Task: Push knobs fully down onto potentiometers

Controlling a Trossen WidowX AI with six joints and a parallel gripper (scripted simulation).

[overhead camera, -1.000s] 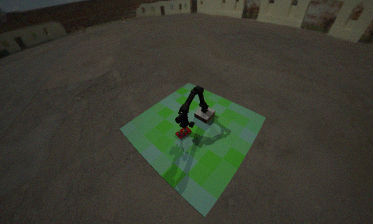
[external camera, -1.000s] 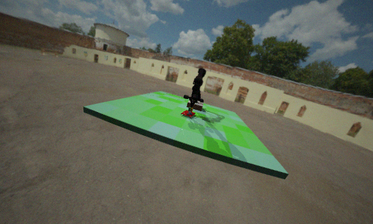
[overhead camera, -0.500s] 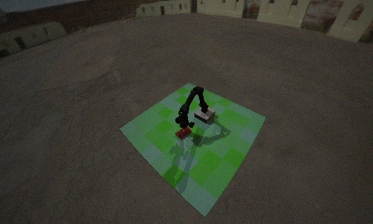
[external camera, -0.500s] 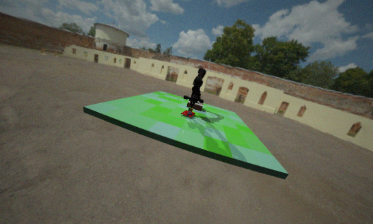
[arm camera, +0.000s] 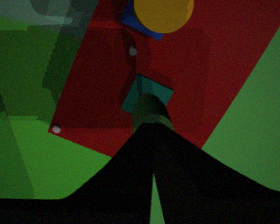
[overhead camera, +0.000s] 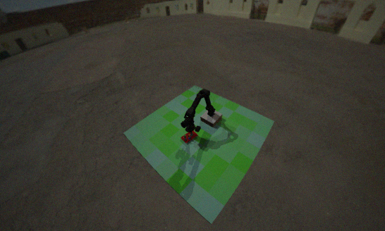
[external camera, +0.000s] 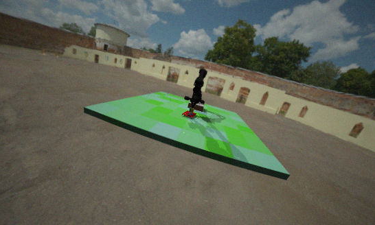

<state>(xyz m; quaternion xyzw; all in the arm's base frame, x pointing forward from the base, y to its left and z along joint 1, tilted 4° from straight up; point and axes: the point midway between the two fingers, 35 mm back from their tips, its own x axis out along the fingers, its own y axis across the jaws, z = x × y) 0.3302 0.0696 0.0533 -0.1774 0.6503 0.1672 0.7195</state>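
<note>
Right now the green knob is 20 mm below my gripper tip.
</note>
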